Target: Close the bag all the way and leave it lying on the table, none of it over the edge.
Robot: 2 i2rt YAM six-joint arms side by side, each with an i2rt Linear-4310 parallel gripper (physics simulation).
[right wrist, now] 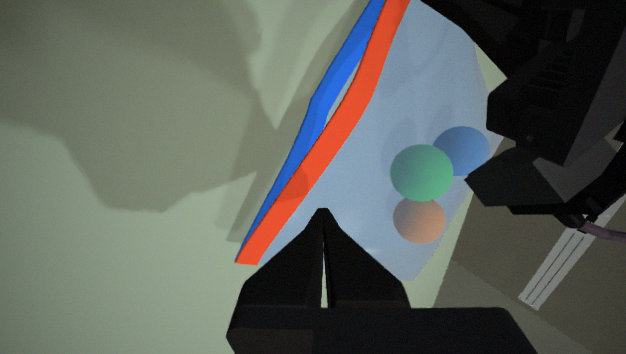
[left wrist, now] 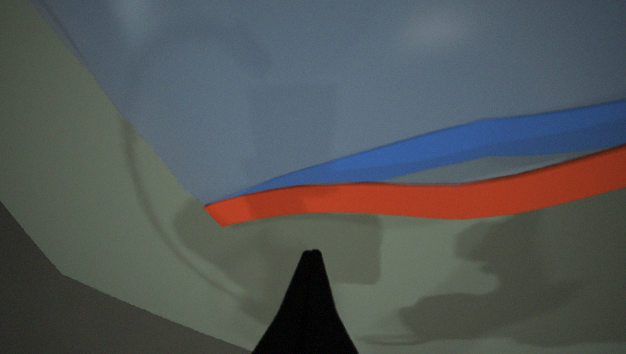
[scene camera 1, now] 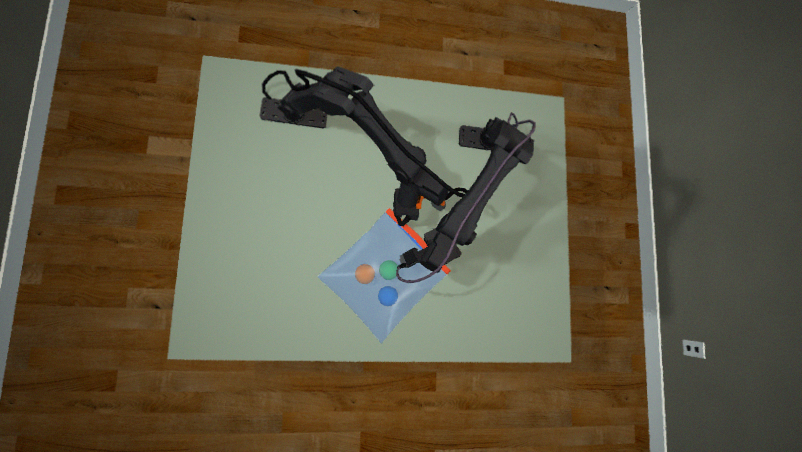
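Observation:
The translucent blue bag (scene camera 1: 353,249) (left wrist: 200,100) (right wrist: 350,190) lies flat on the pale green table (scene camera 1: 241,224), clear of its edges. At its mouth run a red strip (scene camera 1: 416,235) (left wrist: 400,200) (right wrist: 342,122) and a blue strip (left wrist: 425,147) (right wrist: 320,107). They meet near the corners and part along the middle, leaving a gap. My left gripper (left wrist: 313,257) is shut and empty, just outside the mouth near one corner; its arm hides its fingers in the scene view. My right gripper (scene camera 1: 401,222) (right wrist: 323,215) is shut and empty by the other corner.
Orange (scene camera 1: 364,274) (right wrist: 419,221), green (scene camera 1: 388,270) (right wrist: 421,173) and blue (scene camera 1: 387,295) (right wrist: 465,147) balls lie inside the bag. My left arm (scene camera 1: 477,202) crosses over the mouth, close to my right arm (scene camera 1: 387,140). Wooden floor (scene camera 1: 129,247) surrounds the table.

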